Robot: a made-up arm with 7 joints.
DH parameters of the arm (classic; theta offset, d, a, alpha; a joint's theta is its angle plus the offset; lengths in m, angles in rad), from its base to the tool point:
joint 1: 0 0.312 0 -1.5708
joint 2: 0 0 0 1.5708
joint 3: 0 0.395 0.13 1.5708
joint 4: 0 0 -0.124 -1.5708
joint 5: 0 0.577 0 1.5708
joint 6: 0 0 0.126 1.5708
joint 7: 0 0 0 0
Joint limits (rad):
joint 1: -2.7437..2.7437
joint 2: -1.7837..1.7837
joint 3: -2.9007..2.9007
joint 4: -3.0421..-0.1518
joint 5: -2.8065..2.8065
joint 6: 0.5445..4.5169
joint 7: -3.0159..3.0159
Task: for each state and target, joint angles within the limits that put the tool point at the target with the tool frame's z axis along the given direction. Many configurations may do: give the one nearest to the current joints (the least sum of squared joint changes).
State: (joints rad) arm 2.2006 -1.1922 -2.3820 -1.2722 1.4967 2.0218 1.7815
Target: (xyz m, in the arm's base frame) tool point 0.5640 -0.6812 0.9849 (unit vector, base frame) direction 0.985 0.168 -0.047
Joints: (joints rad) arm 2.0747 -0.4809 -2.6715 -0.7637 1.0155 2.1750 1.7815
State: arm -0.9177 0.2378 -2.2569 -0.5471 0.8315 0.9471 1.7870
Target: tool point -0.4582 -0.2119 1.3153 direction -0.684 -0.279 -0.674
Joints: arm -1.6172 0.3457 -1.8575 -0.6480 0.7670 1.4481 1.7870
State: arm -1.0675 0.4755 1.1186 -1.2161 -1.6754 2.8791 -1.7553
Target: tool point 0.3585 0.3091 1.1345 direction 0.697 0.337 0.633
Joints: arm -0.6896 -0.2694 0.8263 -0.9180 -2.2287 3.2983 -1.7553
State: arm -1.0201 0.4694 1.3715 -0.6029 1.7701 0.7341 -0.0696
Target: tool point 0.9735 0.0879 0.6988 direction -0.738 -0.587 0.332
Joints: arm -0.5955 1.2543 1.6305 -1.1058 2.0638 0.5445 -0.0696
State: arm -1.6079 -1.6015 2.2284 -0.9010 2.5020 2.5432 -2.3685
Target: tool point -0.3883 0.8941 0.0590 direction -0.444 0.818 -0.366
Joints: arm -0.7796 -1.5867 2.3169 -0.5624 2.5352 3.0092 -2.3685
